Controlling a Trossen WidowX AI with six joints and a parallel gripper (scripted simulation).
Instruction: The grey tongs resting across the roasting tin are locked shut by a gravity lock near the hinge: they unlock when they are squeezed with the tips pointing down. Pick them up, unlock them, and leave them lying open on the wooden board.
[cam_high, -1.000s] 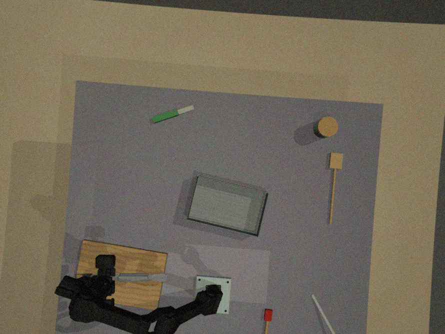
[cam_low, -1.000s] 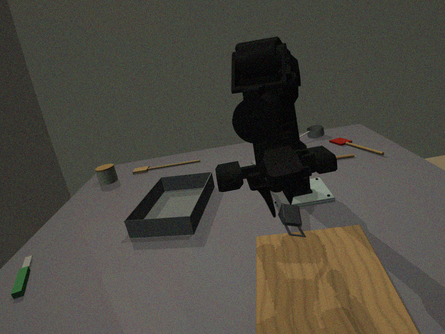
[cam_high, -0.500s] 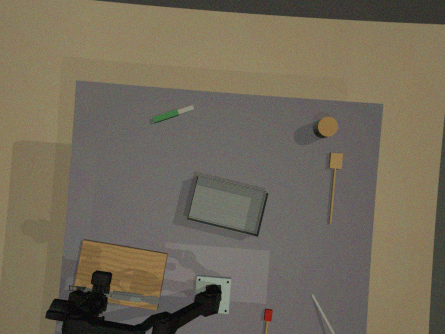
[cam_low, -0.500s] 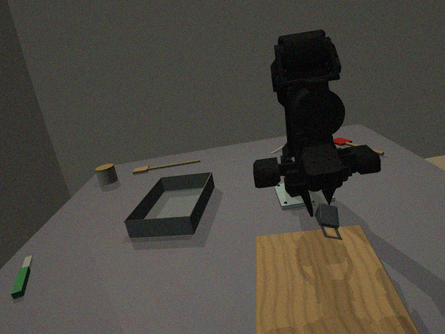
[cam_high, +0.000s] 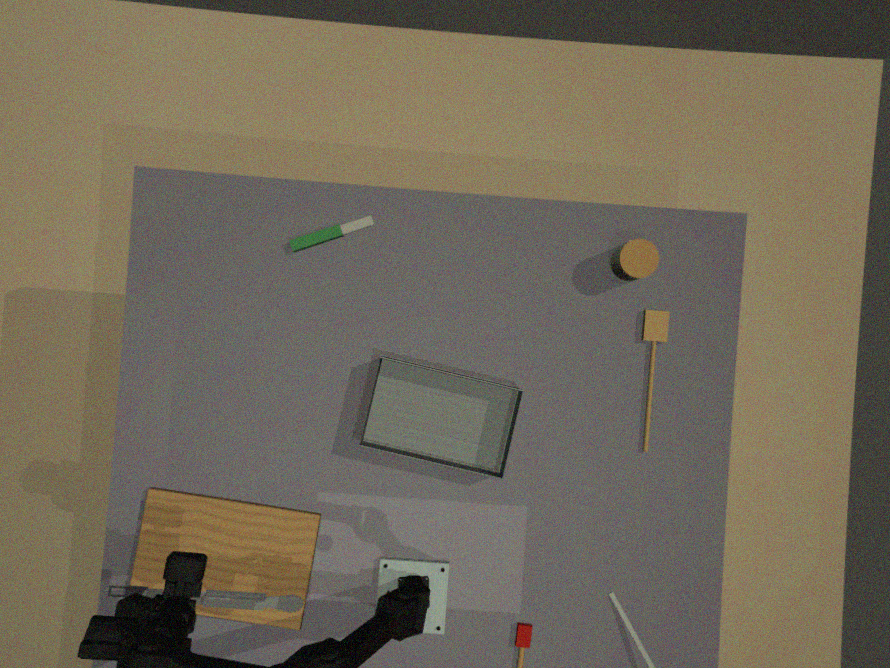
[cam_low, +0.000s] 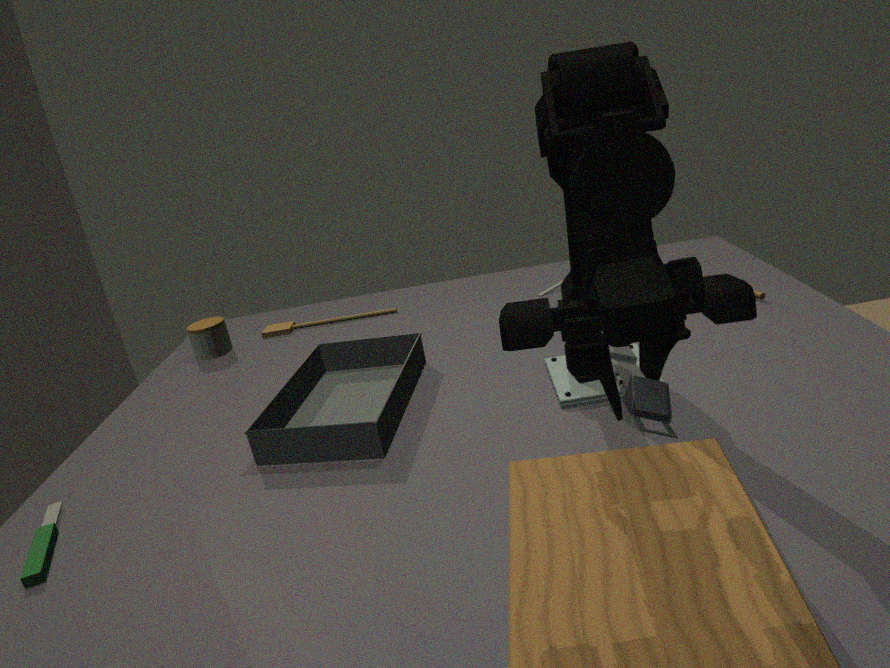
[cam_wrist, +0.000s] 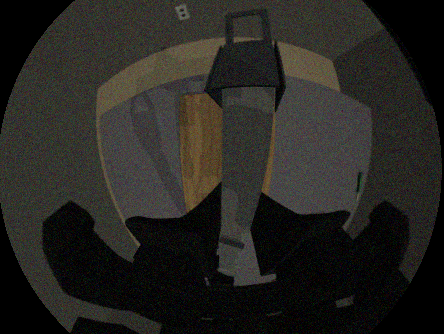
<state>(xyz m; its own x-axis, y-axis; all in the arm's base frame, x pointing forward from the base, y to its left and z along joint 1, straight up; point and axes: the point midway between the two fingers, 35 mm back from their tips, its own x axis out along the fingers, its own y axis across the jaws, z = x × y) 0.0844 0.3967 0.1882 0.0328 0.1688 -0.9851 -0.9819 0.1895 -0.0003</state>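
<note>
Right now my gripper tip is 10 mm to the left of the wooden board and 160 mm above it. Round my gripper tip: roasting tin 280 mm ahead, 470 mm to the right, 140 mm below; then cork-topped pot 600 mm ahead, 880 mm to the right, 130 mm below; then red-headed brush 230 mm behind, 620 mm to the right, 160 mm below.
</note>
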